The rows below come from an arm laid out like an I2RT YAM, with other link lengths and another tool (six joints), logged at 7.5 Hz.
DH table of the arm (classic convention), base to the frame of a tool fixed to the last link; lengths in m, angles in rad. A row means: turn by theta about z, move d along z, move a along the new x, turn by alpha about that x. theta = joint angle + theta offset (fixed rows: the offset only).
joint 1: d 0.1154; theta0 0; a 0.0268; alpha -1.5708
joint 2: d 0; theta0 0; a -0.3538; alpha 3.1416
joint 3: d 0; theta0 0.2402; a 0.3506; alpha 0
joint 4: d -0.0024; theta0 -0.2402; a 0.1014; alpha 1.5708
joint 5: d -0.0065; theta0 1.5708; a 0; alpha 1.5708
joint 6: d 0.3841; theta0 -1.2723; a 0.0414; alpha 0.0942
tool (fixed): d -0.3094; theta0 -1.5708; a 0; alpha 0
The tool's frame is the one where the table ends.
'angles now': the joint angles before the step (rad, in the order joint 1, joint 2, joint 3, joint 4, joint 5, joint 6). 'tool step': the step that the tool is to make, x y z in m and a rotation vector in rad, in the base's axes. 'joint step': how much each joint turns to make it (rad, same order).
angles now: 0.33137, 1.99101, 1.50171, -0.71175, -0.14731, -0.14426
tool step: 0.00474, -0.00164, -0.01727, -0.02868, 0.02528, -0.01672
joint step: -0.00157, 0.03682, 0.01077, -0.00612, 0.02300, 0.00773
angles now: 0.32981, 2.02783, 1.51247, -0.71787, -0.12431, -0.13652
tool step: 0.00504, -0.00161, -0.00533, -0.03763, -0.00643, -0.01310
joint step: 0.00002, 0.01994, 0.01230, 0.00154, 0.03990, 0.00002
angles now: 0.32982, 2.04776, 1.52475, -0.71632, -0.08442, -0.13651
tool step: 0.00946, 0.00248, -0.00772, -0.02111, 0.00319, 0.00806
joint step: -0.00002, 0.03686, 0.03370, -0.00775, 0.01535, -0.01376
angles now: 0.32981, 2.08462, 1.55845, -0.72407, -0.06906, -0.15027
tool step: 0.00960, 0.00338, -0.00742, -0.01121, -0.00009, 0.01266
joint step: 0.00000, 0.03528, 0.03223, -0.00151, 0.00614, -0.01538
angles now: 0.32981, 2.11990, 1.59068, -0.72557, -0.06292, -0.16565
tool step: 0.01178, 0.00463, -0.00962, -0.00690, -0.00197, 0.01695
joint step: 0.00000, 0.04292, 0.03831, 0.00310, 0.00156, -0.01837
